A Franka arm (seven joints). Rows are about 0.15 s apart.
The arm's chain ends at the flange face. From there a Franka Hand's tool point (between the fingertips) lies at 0.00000 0.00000 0.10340 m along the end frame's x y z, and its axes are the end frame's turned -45 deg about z.
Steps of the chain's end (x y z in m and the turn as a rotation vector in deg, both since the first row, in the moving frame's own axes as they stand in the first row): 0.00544, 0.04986, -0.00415, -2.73, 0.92, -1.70; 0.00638, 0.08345, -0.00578, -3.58, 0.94, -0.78; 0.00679, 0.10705, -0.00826, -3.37, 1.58, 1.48; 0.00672, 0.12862, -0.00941, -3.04, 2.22, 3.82; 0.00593, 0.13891, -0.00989, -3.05, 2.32, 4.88; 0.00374, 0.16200, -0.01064, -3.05, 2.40, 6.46; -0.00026, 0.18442, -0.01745, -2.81, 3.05, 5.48; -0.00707, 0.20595, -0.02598, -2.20, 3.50, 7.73; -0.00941, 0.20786, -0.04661, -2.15, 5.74, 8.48
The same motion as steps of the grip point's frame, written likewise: -0.03365, 0.04379, -0.00428, -2.58, -1.28, -1.70; -0.05782, 0.06931, -0.00600, -3.20, -1.87, -0.78; -0.07326, 0.08678, -0.00848, -3.50, -1.27, 1.48; -0.08746, 0.10237, -0.00963, -3.72, -0.58, 3.82; -0.09525, 0.10922, -0.01012, -3.80, -0.52, 4.88; -0.11313, 0.12408, -0.01088, -3.85, -0.46, 6.46; -0.13064, 0.13770, -0.01772, -4.14, 0.17, 5.48; -0.14947, 0.14799, -0.02625, -4.03, 0.92, 7.73; -0.14982, 0.15068, -0.04720, -5.58, 2.54, 8.48
